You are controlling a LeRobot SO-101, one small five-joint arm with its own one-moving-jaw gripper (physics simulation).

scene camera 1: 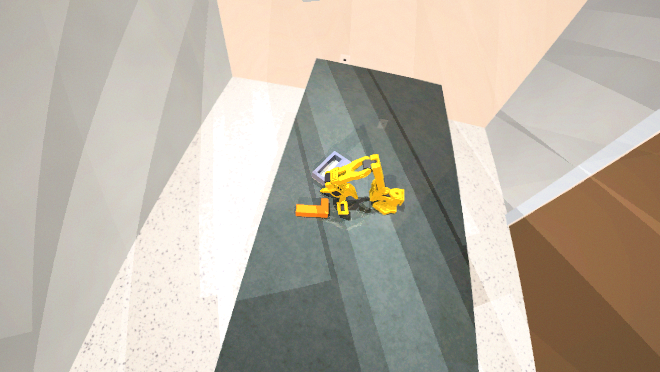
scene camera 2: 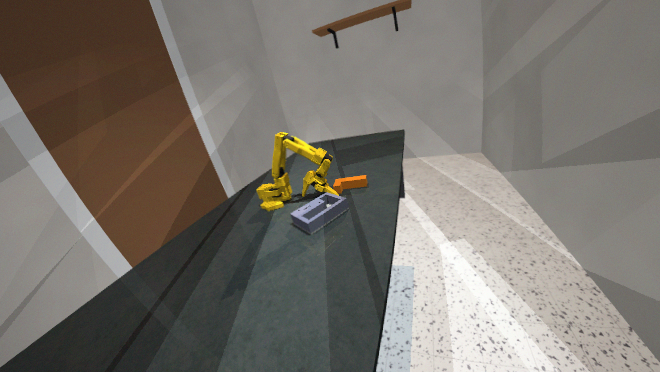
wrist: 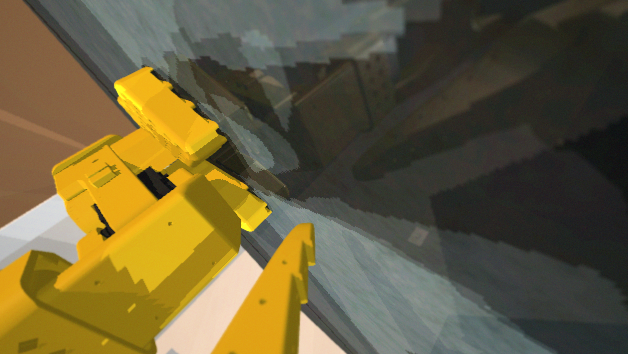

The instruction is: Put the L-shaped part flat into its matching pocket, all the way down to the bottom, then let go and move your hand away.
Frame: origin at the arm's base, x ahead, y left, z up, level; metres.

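Seen in the pictures: end effector, tool point: [scene camera 1: 356, 198] [scene camera 2: 304, 196] [wrist: 313, 238]; arm's base, origin of the base link: [scene camera 1: 379, 200] [scene camera 2: 281, 202] [wrist: 225, 162].
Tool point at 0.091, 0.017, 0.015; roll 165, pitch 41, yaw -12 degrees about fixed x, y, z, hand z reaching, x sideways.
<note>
Offsets run from my tool point to a thing's top centre, as dx, dy, dz. Level surfaces: height alone.
The orange L-shaped part @[+0.151, +0.072, +0.015] [scene camera 1: 311, 210] [scene camera 2: 353, 182] lies flat on the dark table, outside the pocket, its short leg at the end nearer the arm. The pale purple block @[+0.105, -0.100, +0.022] [scene camera 1: 324, 164] [scene camera 2: 327, 221] with the recessed pocket lies beside it, partly behind the arm in scene camera 1. The pocket holds no orange part. My gripper [scene camera 1: 339, 194] [scene camera 2: 320, 193] is wide open and empty, low over the table between the arm's base and the part. One jaw tip is close to the part's short leg and the block in scene camera 2. The wrist view shows one notched jaw.
The yellow arm base [scene camera 1: 389, 202] [scene camera 2: 272, 196] [wrist: 170, 112] stands on the dark table @[dz -0.015] [scene camera 1: 280, 260] [scene camera 2: 280, 310]. The table's long edge lies beyond the part and block, with speckled floor below. A wall shelf [scene camera 2: 362, 18] is far behind.
</note>
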